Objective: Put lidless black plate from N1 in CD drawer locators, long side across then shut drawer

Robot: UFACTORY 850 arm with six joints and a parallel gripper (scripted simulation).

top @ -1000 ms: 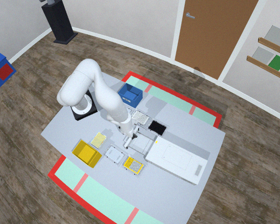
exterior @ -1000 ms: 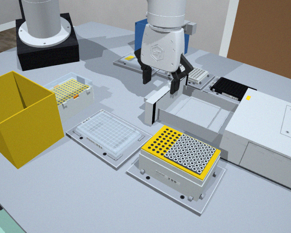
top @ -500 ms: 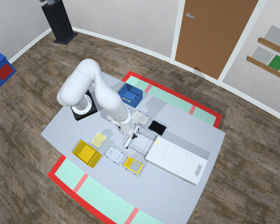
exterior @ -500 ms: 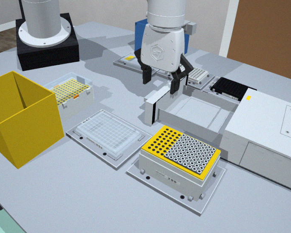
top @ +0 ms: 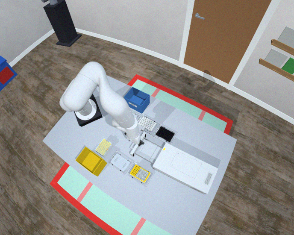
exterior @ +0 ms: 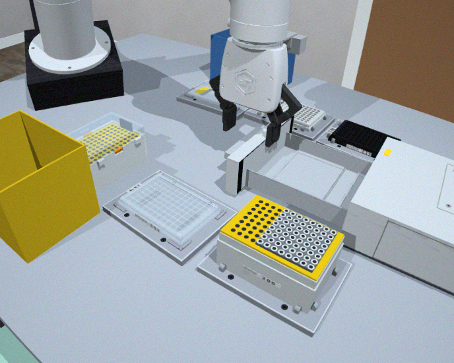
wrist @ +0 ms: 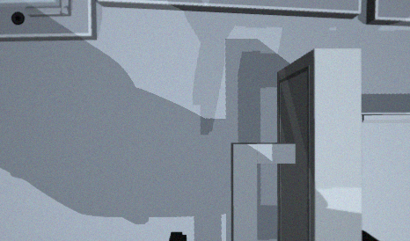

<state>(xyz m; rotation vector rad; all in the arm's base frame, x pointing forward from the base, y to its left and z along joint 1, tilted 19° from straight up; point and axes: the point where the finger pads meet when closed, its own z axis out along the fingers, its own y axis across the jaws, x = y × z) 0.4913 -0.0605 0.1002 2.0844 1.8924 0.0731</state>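
The black plate is 180 mm ahead of my hand, 170 mm to the left of it and 50 mm below it. Also, from my hand: white plate 10 mm ahead, 200 mm to the left, 50 mm below; then clear lidded plate 50 mm behind, 180 mm to the right, 50 mm below; then cooler drawer 150 mm ahead, 20 mm to the right, 30 mm below.
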